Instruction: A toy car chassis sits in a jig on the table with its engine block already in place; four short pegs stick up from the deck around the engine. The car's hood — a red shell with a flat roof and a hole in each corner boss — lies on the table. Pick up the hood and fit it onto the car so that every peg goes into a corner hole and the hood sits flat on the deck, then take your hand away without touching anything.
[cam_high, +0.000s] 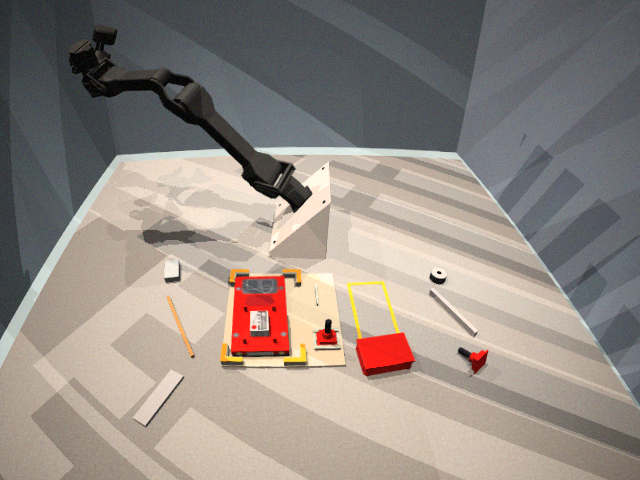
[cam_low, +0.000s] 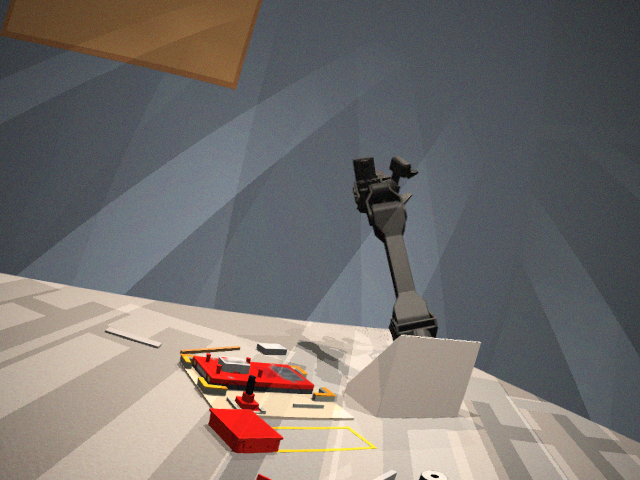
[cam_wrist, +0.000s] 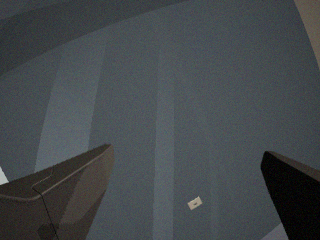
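The red hood is 81 cm ahead of my gripper tip, 62 cm to the left of it and 45 cm below it. Also, from my gripper tip: grey bar (81 cm to the left, 73 cm ahead, 46 cm below); grey engine block (71 cm ahead, 44 cm below, 40 cm to the left); wooden stick (67 cm ahead, 46 cm below, 23 cm to the left).
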